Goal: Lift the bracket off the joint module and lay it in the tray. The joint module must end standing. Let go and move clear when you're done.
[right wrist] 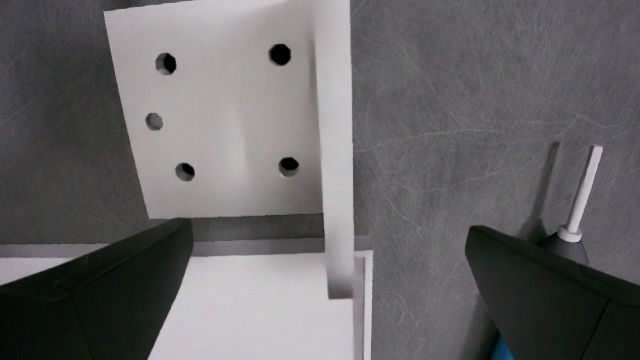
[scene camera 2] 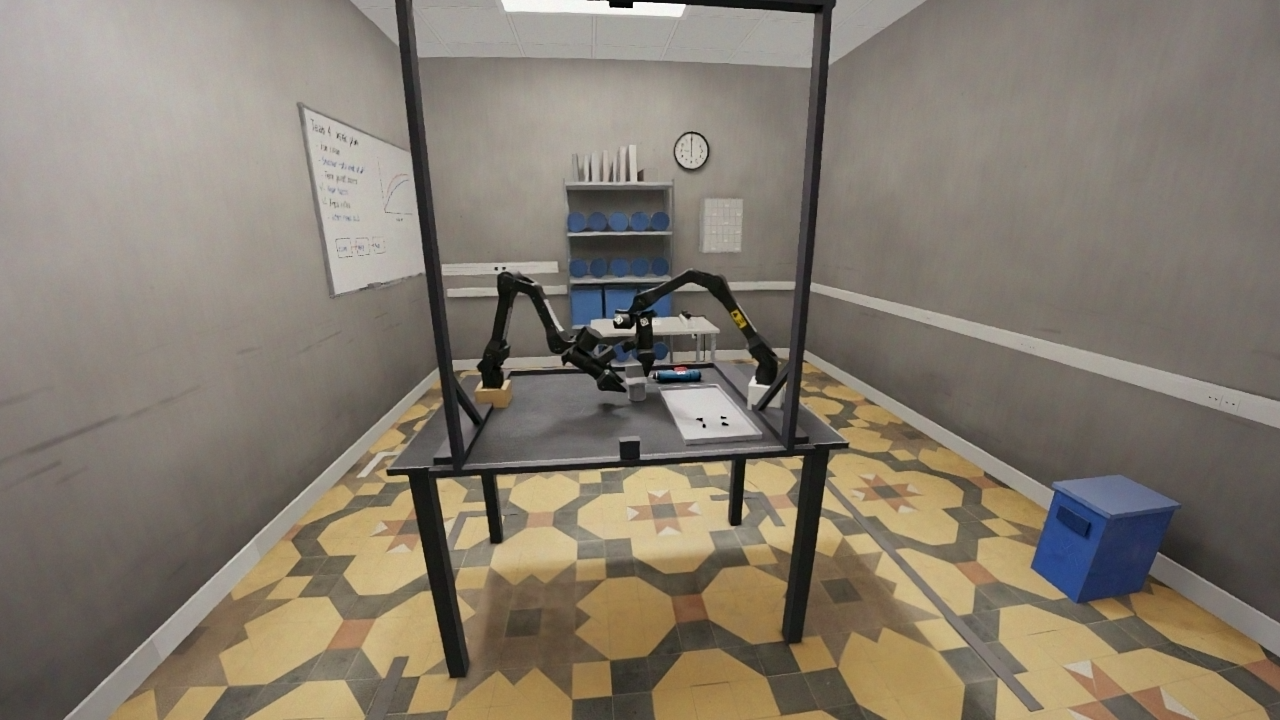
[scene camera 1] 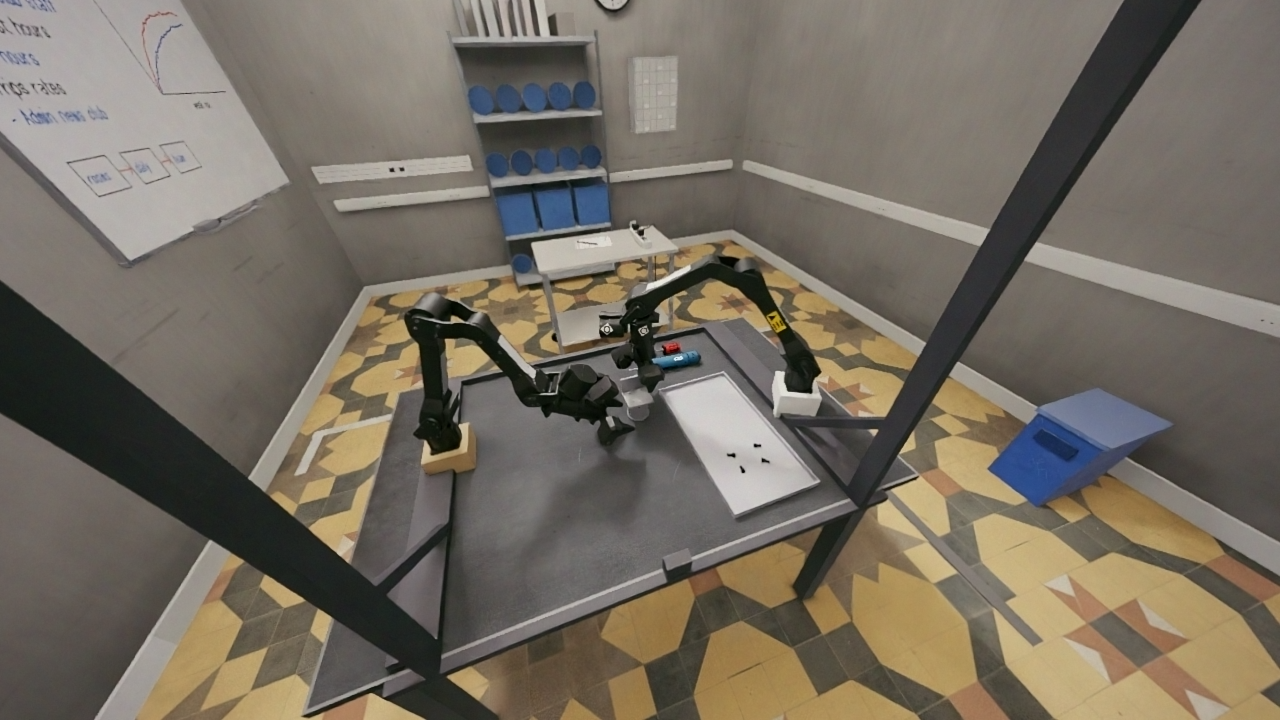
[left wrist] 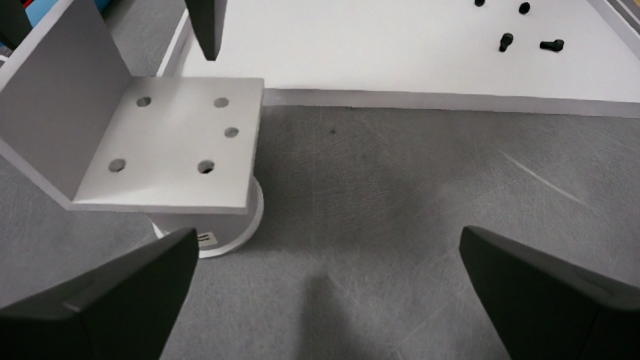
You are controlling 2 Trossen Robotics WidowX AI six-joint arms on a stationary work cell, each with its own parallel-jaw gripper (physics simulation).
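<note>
The light grey L-shaped bracket (scene camera 1: 636, 395) (scene camera 2: 635, 370) (left wrist: 175, 145) (right wrist: 230, 115) lies with its holed plate flat on the joint module (scene camera 1: 637, 413) (scene camera 2: 636, 392) (left wrist: 220, 227), its other plate upright. The module stands on the table; in the right wrist view it is hidden. The white tray (scene camera 1: 707, 411) (scene camera 2: 693, 402) (left wrist: 375, 97) (right wrist: 250, 295) lies beside them. My left gripper (scene camera 1: 624, 416) (scene camera 2: 619, 376) (left wrist: 331, 239) is open and empty, close beside the bracket. My right gripper (scene camera 1: 637, 373) (right wrist: 332, 236) is open and empty, above the bracket; its dark fingers show in the left wrist view.
Several black screws (scene camera 1: 742, 470) (left wrist: 552, 45) lie in the tray. A blue screwdriver (scene camera 1: 682, 359) (scene camera 2: 677, 377) (right wrist: 582, 195) lies behind the tray, with a small red object (scene camera 1: 671, 347) beside it. A small dark block (scene camera 1: 677, 564) (scene camera 2: 629, 447) sits at the table's front edge.
</note>
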